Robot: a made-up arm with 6 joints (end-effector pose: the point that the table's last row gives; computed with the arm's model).
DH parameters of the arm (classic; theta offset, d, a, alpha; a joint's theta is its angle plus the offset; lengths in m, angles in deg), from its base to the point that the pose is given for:
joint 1: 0 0.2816 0 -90
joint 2: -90 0 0.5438 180
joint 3: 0 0 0 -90
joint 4: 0 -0.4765 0 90
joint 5: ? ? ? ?
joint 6: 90 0 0 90
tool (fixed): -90 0 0 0
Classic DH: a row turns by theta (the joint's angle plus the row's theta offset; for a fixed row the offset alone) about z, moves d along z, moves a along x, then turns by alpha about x.
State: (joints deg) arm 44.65 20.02 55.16 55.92 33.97 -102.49
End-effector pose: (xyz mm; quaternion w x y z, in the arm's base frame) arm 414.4 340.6 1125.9 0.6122 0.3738 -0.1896 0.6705
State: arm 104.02 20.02 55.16 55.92 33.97 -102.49
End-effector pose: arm -82.0 530.1 1125.9 0.1998 0.4186 0.0205 0.8857
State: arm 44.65 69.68 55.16 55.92 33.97 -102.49
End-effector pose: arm 738.2 660.5 421.0 0.7225 0.3589 0.2087 0.5528
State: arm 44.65 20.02 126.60 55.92 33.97 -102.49
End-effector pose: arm 20.8 -48.2 1228.6 0.2649 0.2762 -0.6833 0.6218
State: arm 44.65 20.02 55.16 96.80 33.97 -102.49
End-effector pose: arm 366.9 377.0 1137.7 0.7463 0.0533 -0.2394 0.6188
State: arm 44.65 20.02 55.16 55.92 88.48 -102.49
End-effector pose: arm 414.4 340.6 1125.9 0.2632 0.1812 -0.2750 0.9068
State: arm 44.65 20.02 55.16 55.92 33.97 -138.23
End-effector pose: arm 414.4 340.6 1125.9 0.4679 0.5436 0.0253 0.6963
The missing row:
joint 5: 0 0.0873 0 -90
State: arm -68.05 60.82 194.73 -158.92 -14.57 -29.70
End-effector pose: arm 138.0 -124.4 911.8 0.5517 0.2838 -0.0832 0.7799
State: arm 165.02 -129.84 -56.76 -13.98 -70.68 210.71
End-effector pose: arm 271.8 15.0 383.0 0.0207 -0.0209 -0.9725 -0.2310
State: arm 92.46 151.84 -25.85 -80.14 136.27 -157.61
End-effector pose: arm 24.5 -222.1 -131.1 0.7252 0.5466 0.2895 0.3026
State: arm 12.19 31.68 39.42 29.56 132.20 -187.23
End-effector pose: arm 751.0 84.6 851.2 0.0024 0.3061 0.3168 0.8977
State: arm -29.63 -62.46 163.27 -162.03 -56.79 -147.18
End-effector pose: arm -684.0 484.6 210.6 0.8014 -0.0561 0.5827 0.1229
